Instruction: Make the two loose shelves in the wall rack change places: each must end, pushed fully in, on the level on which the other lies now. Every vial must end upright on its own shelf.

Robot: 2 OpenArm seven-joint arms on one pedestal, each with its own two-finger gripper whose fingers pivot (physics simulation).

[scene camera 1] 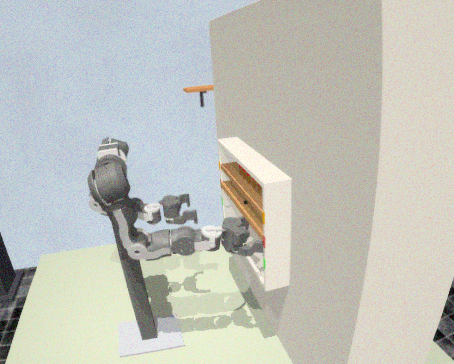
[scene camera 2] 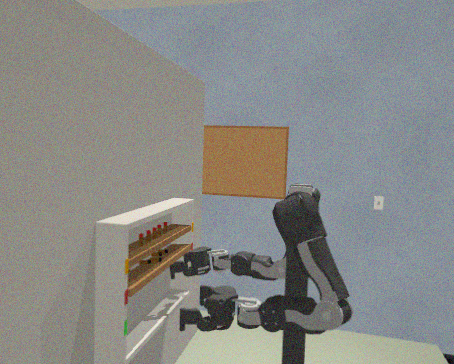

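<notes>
A white wall rack (scene camera 1: 278,230) (scene camera 2: 110,280) holds two brown shelves. The upper shelf (scene camera 1: 233,178) (scene camera 2: 150,249) is at the yellow marks and bears several upright red-capped vials (scene camera 2: 154,230). The lower shelf (scene camera 1: 230,191) (scene camera 2: 145,278) is at the red marks; its black-capped vials (scene camera 2: 160,255) appear to lie on their sides. My right gripper (scene camera 1: 251,240) (scene camera 2: 177,262) is open, at the rack's front just below the lower shelf; one finger is partly hidden. My left gripper (scene camera 1: 192,208) (scene camera 2: 192,307) is open and empty, away from the rack.
A white ledge (scene camera 2: 157,320) crosses the rack low down, near the green mark (scene camera 2: 125,327). The rack's side panels and thick top bound its opening. The robot's pedestal (scene camera 1: 134,280) (scene camera 2: 294,345) stands in front of the rack. An orange-brown board (scene camera 2: 245,161) hangs on the blue wall.
</notes>
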